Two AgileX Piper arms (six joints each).
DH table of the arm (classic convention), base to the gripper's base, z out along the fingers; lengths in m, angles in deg. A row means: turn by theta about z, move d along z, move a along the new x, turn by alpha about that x. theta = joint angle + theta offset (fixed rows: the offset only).
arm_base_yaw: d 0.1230, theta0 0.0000, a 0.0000, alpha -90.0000
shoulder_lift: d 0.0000, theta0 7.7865, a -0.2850, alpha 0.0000
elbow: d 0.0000, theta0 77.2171, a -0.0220, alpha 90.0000
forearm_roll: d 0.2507, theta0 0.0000, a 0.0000, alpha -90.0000
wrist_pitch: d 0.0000, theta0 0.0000, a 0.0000, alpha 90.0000
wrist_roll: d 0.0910, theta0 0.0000, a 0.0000, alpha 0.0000
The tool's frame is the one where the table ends.
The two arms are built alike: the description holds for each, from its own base.
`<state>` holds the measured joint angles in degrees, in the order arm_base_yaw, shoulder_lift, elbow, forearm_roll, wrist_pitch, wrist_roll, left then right.
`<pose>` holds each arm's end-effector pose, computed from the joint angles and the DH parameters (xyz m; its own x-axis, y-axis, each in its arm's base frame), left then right.
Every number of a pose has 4 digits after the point.
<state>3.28 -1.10 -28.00 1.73 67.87 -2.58 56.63 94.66 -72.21 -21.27 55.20 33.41</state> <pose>-0.0123 0.0018 0.2644 -0.5519 -0.0653 -0.8314 -0.0990 0.9950 -0.0124 0.2074 0.2656 0.2651 -0.7501 -0.5202 -0.4085 -0.5092 0.8483 -0.1451</pose>
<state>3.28 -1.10 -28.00 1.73 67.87 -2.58 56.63 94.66 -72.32 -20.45 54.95 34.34</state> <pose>-0.0123 0.0018 0.2644 -0.5519 -0.0653 -0.8314 -0.0990 0.9950 -0.0124 0.2068 0.2666 0.2654 -0.7631 -0.4989 -0.4107 -0.4957 0.8597 -0.1233</pose>
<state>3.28 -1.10 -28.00 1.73 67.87 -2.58 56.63 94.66 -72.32 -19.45 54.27 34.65</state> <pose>-0.0123 0.0018 0.2644 -0.5519 -0.0653 -0.8314 -0.0990 0.9950 -0.0124 0.2060 0.2681 0.2652 -0.7701 -0.4854 -0.4140 -0.4914 0.8652 -0.1002</pose>
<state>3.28 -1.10 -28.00 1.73 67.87 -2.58 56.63 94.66 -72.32 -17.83 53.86 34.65</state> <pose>-0.0123 0.0018 0.2644 -0.5519 -0.0653 -0.8314 -0.0990 0.9950 -0.0124 0.2045 0.2696 0.2648 -0.7810 -0.4719 -0.4090 -0.4877 0.8700 -0.0726</pose>
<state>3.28 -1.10 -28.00 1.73 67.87 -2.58 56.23 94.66 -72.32 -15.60 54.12 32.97</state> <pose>-0.0123 0.0018 0.2644 -0.5519 -0.0653 -0.8314 -0.0990 0.9950 -0.0124 0.2038 0.2691 0.2639 -0.7892 -0.4751 -0.3891 -0.4955 0.8669 -0.0536</pose>
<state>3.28 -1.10 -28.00 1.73 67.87 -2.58 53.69 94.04 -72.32 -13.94 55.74 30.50</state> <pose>-0.0123 0.0018 0.2644 -0.5519 -0.0653 -0.8314 -0.0990 0.9950 -0.0124 0.2117 0.2575 0.2662 -0.8077 -0.4646 -0.3630 -0.4796 0.8758 -0.0539</pose>
